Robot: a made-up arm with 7 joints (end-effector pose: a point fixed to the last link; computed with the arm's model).
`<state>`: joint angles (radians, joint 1 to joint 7).
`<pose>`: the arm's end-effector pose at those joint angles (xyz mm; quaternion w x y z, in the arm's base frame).
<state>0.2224 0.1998 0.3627 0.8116 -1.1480 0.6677 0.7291</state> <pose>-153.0 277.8 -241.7 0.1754 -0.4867 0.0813 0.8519</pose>
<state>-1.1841 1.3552 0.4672 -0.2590 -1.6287 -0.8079 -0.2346</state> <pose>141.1 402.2 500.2 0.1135 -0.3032 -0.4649 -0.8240</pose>
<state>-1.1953 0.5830 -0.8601 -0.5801 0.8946 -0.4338 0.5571</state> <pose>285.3 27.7 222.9 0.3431 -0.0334 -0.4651 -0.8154</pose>
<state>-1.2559 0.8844 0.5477 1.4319 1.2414 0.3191 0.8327</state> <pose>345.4 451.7 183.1 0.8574 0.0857 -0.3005 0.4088</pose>
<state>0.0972 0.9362 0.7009 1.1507 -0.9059 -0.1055 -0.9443</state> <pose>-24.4 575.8 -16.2 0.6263 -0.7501 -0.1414 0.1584</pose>
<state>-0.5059 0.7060 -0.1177 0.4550 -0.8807 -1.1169 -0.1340</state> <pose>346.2 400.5 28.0 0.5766 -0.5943 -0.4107 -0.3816</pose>
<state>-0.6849 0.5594 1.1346 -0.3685 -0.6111 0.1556 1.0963</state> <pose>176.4 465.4 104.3 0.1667 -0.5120 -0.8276 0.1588</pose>
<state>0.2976 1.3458 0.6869 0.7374 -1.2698 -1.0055 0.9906</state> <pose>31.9 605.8 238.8 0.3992 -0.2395 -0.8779 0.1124</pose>
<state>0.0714 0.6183 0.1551 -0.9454 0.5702 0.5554 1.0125</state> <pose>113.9 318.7 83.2 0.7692 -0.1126 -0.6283 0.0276</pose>
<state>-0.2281 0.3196 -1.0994 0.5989 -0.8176 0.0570 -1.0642</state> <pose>117.6 103.5 -280.6 0.1432 -0.6721 0.7002 -0.1935</pose>
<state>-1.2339 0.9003 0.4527 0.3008 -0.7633 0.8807 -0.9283</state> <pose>379.4 389.0 278.5 0.5143 -0.7186 0.1084 -0.4553</pose>
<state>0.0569 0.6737 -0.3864 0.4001 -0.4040 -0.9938 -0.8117</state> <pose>166.1 320.4 -147.4 0.6287 -0.5540 0.2816 -0.4674</pose>
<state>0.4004 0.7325 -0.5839 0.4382 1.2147 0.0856 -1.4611</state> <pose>-84.0 349.1 -193.8 0.1808 0.1025 0.9779 0.0235</pose>
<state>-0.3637 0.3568 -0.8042 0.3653 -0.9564 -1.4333 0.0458</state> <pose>303.2 172.7 -149.4 0.3729 -0.8184 -0.2950 -0.3227</pose>
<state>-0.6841 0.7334 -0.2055 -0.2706 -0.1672 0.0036 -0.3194</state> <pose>388.1 244.1 136.9 0.7723 -0.3924 0.0041 -0.4995</pose>
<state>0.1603 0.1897 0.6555 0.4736 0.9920 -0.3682 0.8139</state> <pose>8.1 370.4 -159.0 0.9590 -0.0697 -0.1659 0.2190</pose>
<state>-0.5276 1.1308 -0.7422 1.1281 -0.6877 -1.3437 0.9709</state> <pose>266.6 508.0 85.4 0.7774 -0.3238 -0.5317 -0.0895</pose>
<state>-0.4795 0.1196 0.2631 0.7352 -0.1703 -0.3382 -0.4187</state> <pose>311.4 248.9 -197.6 0.6428 -0.7586 0.0174 -0.1048</pose>
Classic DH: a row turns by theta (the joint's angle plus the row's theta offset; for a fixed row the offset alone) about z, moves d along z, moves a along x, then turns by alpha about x. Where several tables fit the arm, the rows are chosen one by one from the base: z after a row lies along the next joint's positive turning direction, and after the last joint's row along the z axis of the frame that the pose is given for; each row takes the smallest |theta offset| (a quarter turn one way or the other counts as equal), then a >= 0, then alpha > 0; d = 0 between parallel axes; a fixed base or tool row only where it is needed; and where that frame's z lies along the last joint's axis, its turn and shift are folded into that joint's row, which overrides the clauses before.
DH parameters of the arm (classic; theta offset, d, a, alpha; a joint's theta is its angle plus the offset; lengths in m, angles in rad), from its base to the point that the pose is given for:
base (fixed): -0.071 0.194 0.0015 -1.3004
joint 1: -1.3111 0.0893 -0.0301 -1.5708
joint 2: 1.2915 0.0133 -0.032 1.5708
joint 3: 1.5708 -0.2943 0.0459 -1.5708
joint 4: 1.5708 0.028 0.0401 1.5708
joint 5: 0 0.1381 -0.0289 -1.5708
joint 6: -1.5708 0.022 0.0352 1.5708
joint 7: 0.0002 -0.0297 0.0343 -1.5709
tool (fixed): -0.2501 0.022 0 0

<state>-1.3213 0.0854 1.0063 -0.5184 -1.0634 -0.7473 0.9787</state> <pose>366.8 309.6 174.0 0.4999 0.5822 0.6198 0.1643</pose>
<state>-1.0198 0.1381 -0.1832 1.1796 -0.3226 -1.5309 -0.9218</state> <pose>465.8 117.6 15.2 0.5668 -0.3795 -0.0720 -0.7277</pose>
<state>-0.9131 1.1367 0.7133 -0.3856 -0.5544 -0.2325 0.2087</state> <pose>160.3 410.4 403.7 0.4887 -0.2506 -0.6633 -0.5083</pose>
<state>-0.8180 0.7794 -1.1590 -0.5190 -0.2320 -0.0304 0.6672</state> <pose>336.8 96.8 49.8 0.6816 -0.5359 0.0033 -0.4982</pose>
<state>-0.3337 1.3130 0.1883 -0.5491 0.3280 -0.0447 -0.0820</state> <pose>259.3 307.3 288.1 0.8966 0.0904 -0.1525 -0.4057</pose>
